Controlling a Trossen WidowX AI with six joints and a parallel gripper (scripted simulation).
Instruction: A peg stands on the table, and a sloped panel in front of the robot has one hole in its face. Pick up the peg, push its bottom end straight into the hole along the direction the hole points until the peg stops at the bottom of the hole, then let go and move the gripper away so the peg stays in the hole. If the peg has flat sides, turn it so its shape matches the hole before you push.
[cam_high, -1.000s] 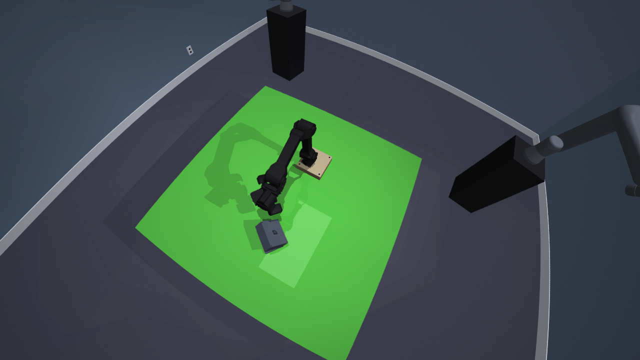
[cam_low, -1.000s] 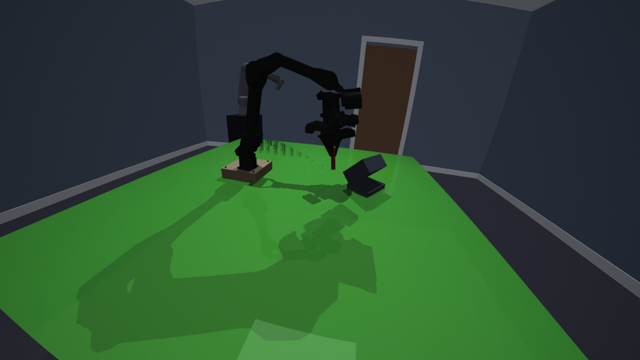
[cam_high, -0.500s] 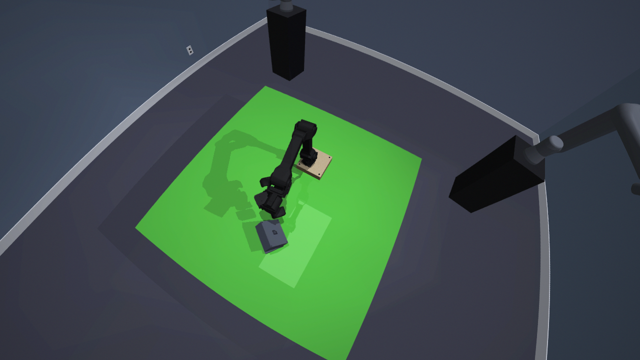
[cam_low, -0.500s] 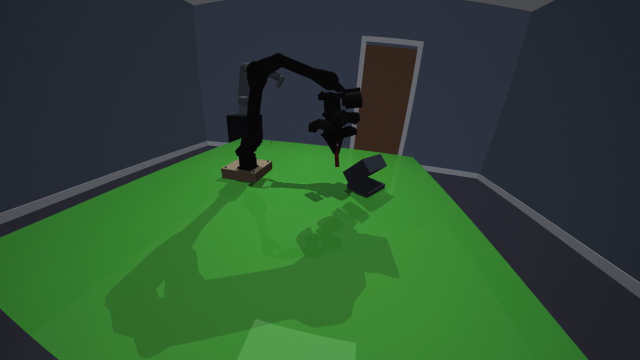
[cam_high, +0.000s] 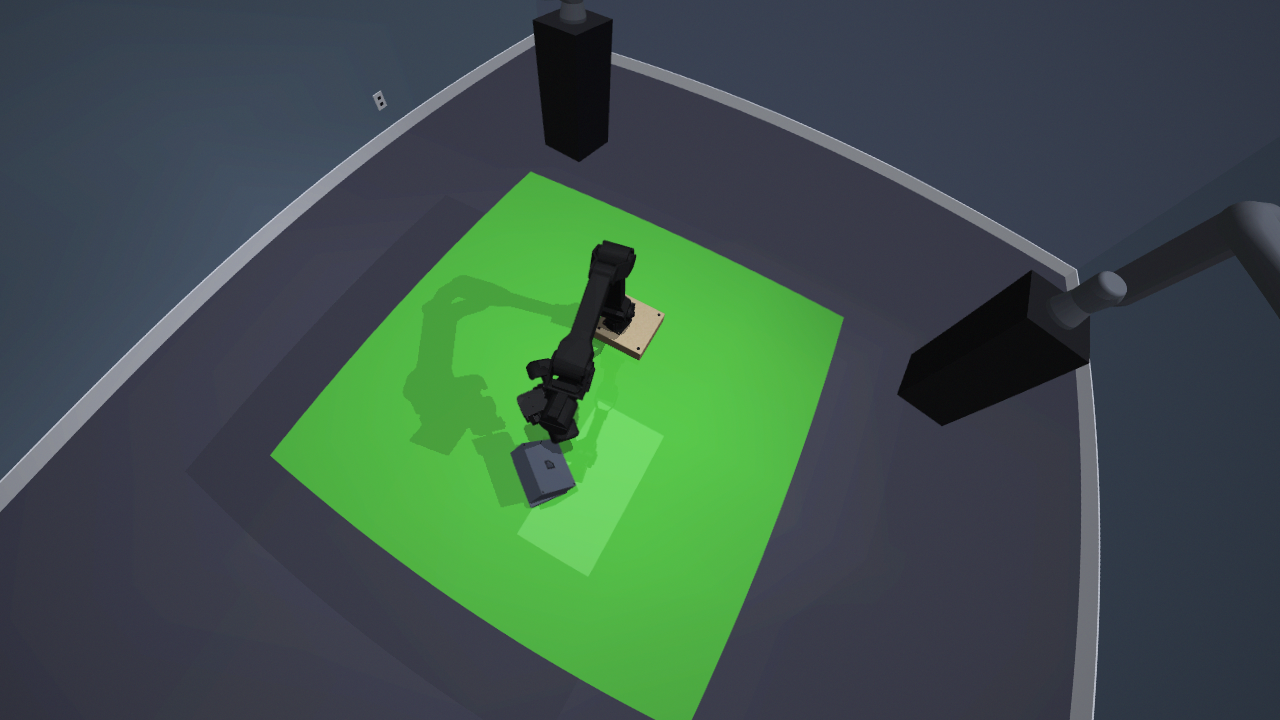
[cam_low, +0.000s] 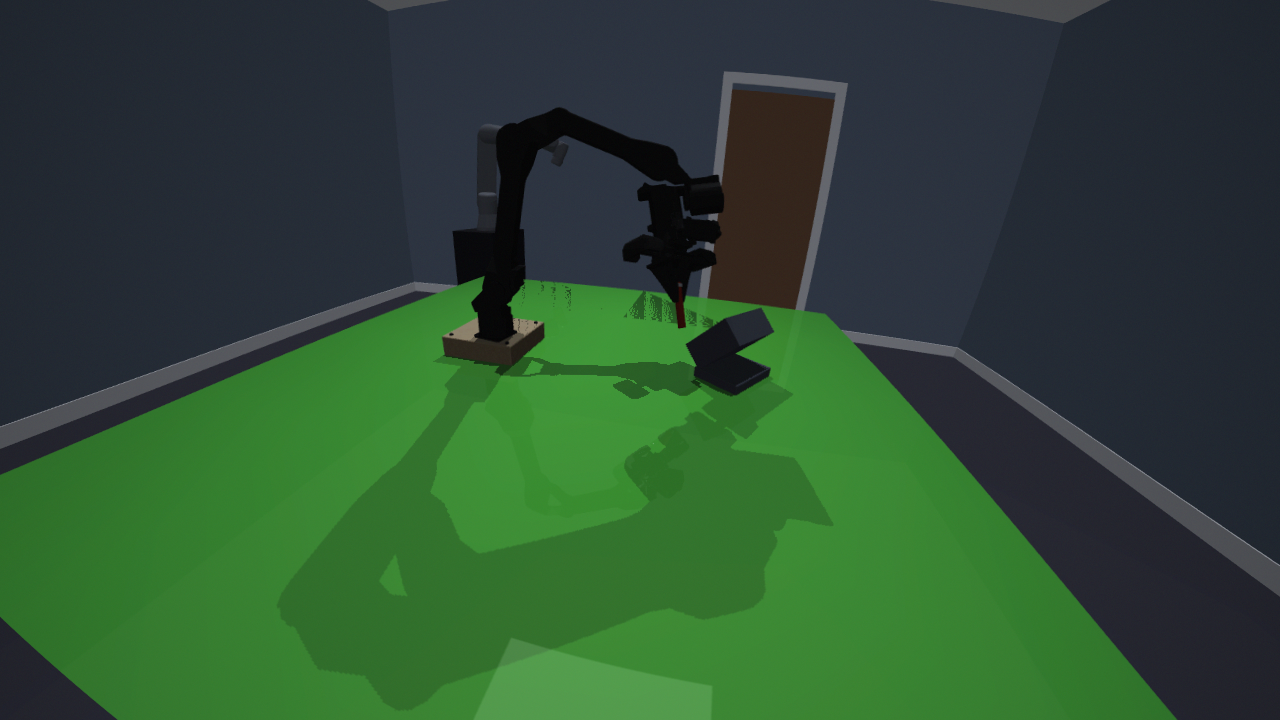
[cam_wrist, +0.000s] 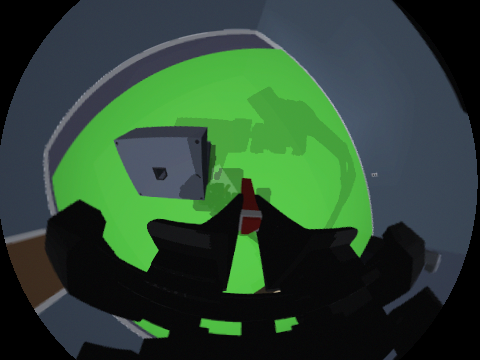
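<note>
My gripper tip is 90 mm short of the grey sloped panel, 80 mm to the right of it and 80 mm above it. Round my gripper tip: red peg 10 mm to the left, 10 mm above.
</note>
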